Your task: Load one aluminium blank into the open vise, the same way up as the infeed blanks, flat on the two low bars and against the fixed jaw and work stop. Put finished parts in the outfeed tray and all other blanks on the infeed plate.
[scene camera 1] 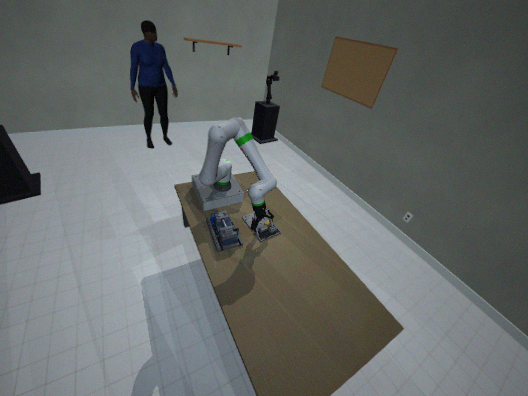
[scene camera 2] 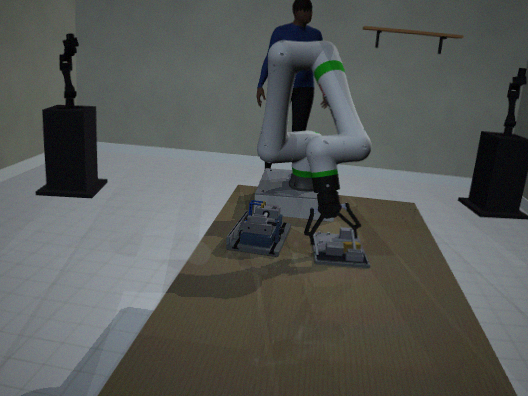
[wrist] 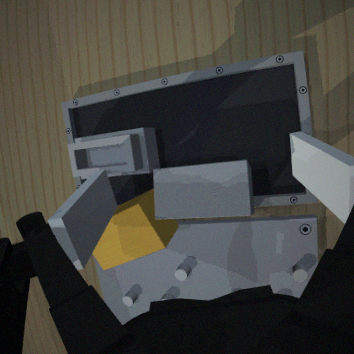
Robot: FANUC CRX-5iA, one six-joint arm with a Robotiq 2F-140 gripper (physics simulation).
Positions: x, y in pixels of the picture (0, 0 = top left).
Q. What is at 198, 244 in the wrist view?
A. An infeed plate.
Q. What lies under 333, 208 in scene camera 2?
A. My gripper.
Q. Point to a dark outfeed tray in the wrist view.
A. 247, 111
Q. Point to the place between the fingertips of my gripper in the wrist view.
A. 198, 171
